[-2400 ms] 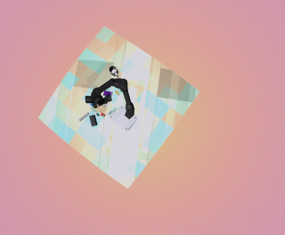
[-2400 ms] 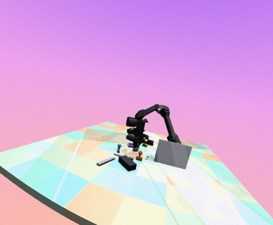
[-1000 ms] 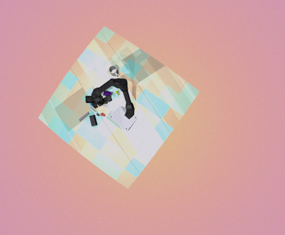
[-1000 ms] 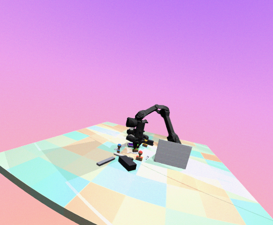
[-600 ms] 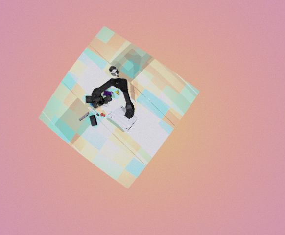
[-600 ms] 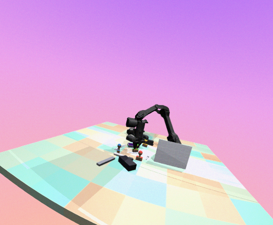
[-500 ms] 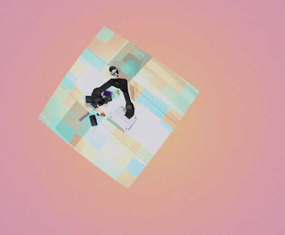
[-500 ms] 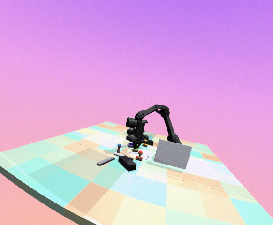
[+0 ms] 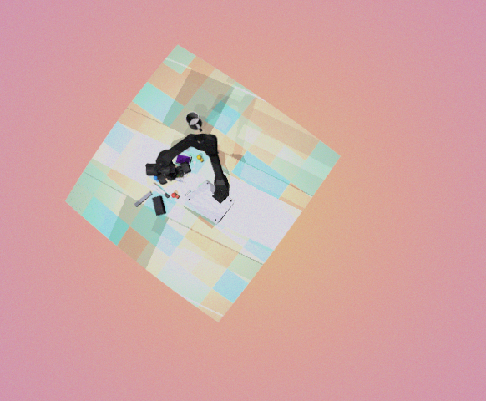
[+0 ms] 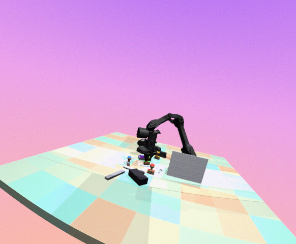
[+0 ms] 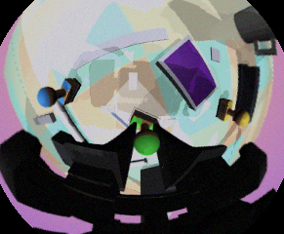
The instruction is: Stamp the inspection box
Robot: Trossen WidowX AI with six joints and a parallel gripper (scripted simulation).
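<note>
The white card is 10 mm ahead of my gripper tip and 30 mm below it. The rest, counted from my gripper tip: red-knobbed stamp (60 mm behind, 110 mm to the left); green-knobbed stamp (right at my gripper tip); purple ink pad (40 mm ahead, 90 mm to the right, 20 mm below).
</note>
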